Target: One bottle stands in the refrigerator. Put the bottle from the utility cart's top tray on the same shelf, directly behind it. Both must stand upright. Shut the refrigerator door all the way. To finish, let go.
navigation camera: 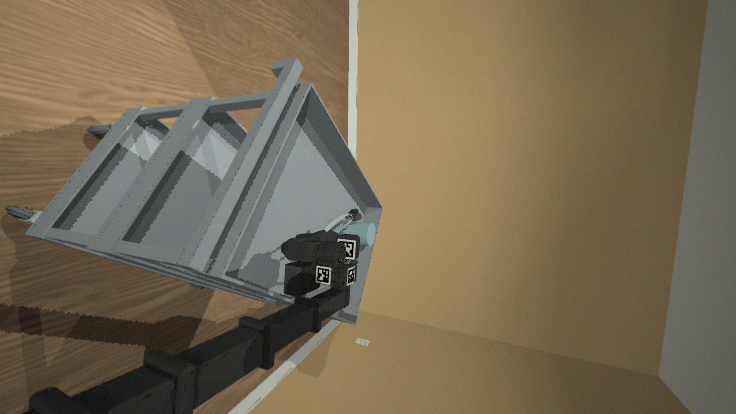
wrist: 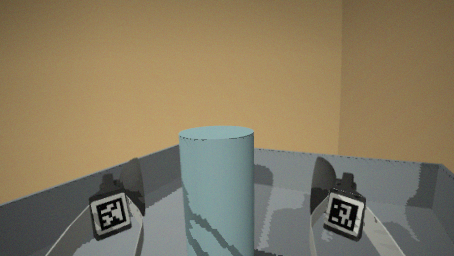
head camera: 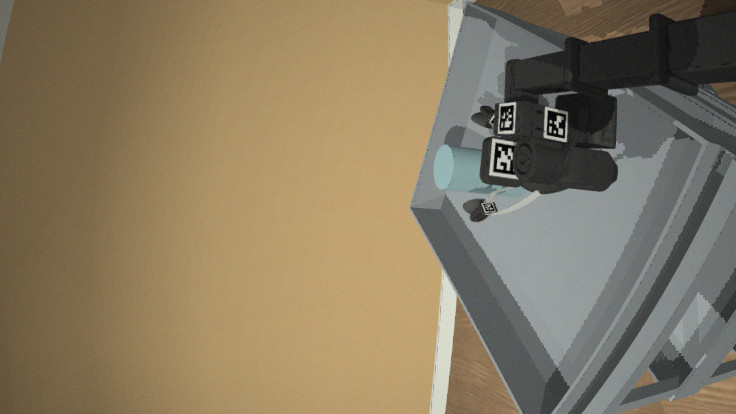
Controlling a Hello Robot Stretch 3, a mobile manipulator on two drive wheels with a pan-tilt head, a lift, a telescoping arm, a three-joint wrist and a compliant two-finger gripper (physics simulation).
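Frame: origin at the robot's base, x down, y right, z back, level; metres.
Seen in the pictures: gripper, fingertip midpoint: point(wrist: 227, 178) point(head camera: 474, 162).
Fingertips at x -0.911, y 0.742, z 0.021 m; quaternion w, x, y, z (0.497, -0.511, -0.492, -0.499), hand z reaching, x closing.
Offsets run from my fingertips to a thing's top centre. "*": to the spot under its first point. Level surfaces: height alone.
A light-blue cylindrical bottle {dy +0.052, dx -0.026, dz -0.011 m} point(head camera: 463, 167) point(navigation camera: 366, 233) point(wrist: 217, 200) stands upright in a corner of the utility cart's grey top tray point(head camera: 561, 247) point(navigation camera: 303, 180) point(wrist: 400, 172). My gripper point(head camera: 479, 163) point(wrist: 227, 178) is open, with one finger on each side of the bottle. In the wrist view a gap shows between the bottle and each fingertip. The bottle stands slightly left of the middle between the fingers. Its lower part is cut off in the wrist view and partly hidden by the gripper body in the head view. The refrigerator and its bottle do not show in these views.
Tan walls point(head camera: 257, 205) point(navigation camera: 488, 180) point(wrist: 200, 65) with a white baseboard point(head camera: 443, 329) point(navigation camera: 353, 77) stand close beyond the tray's corner. The tray has raised side walls. The cart's lower shelves {* dy -0.237, dx +0.439, dz -0.061 m} point(navigation camera: 174, 205) and the wood floor {dx +0.910 m} point(navigation camera: 102, 51) show in the navigation view.
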